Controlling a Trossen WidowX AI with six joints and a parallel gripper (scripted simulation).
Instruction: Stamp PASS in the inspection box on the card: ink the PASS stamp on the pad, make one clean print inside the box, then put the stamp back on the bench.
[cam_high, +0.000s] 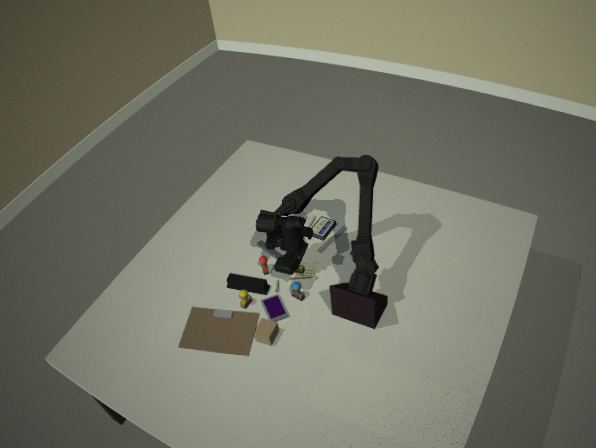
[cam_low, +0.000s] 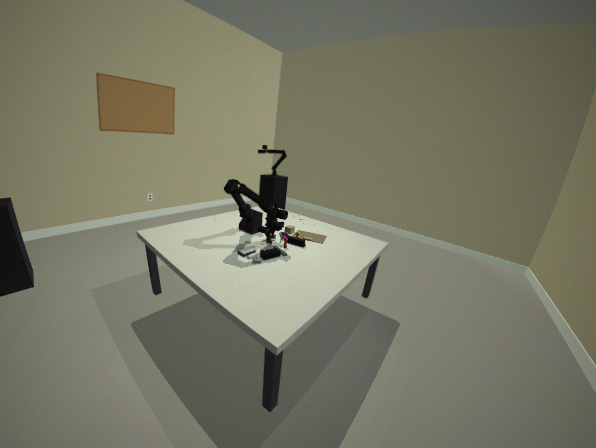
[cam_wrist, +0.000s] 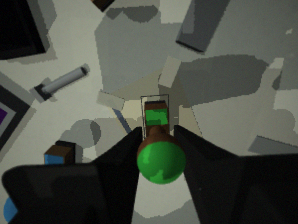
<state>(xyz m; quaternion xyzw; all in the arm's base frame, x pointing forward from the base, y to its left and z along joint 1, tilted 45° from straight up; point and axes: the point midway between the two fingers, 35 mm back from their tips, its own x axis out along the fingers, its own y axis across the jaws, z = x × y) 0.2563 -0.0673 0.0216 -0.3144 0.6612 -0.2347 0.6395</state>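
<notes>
Right now my gripper tip is 3 cm above the cream card and 1 cm past it. Round my gripper tip: blue-knobbed stamp 9 cm to the left, 5 cm behind, 1 cm below; green-knobbed stamp right at my gripper tip; bolt 9 cm to the left, 2 cm below, 2 cm ahead.
</notes>
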